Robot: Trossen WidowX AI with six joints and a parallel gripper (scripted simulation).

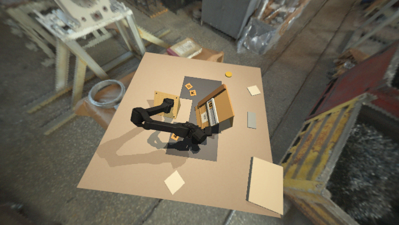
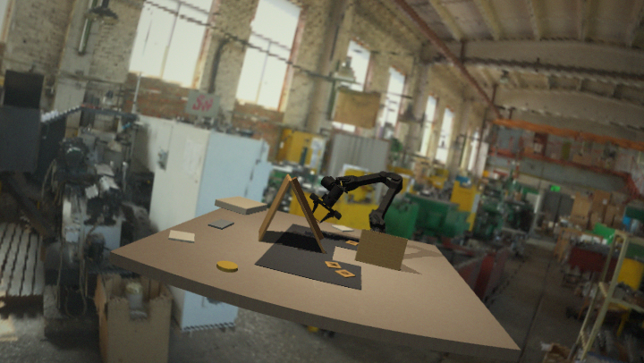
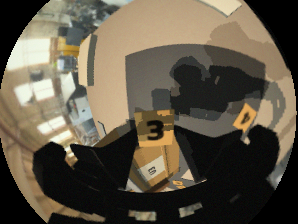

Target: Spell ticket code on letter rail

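The white ticket is 14 cm to the left of my gripper tip and 1 cm behind it. Round my gripper tip: letter tile: right at my gripper tip; orange tile marked u: 22 cm to the left, 8 cm above, 1 cm ahead; tile marked 4: 21 cm behind, 8 cm below, 4 cm to the right.
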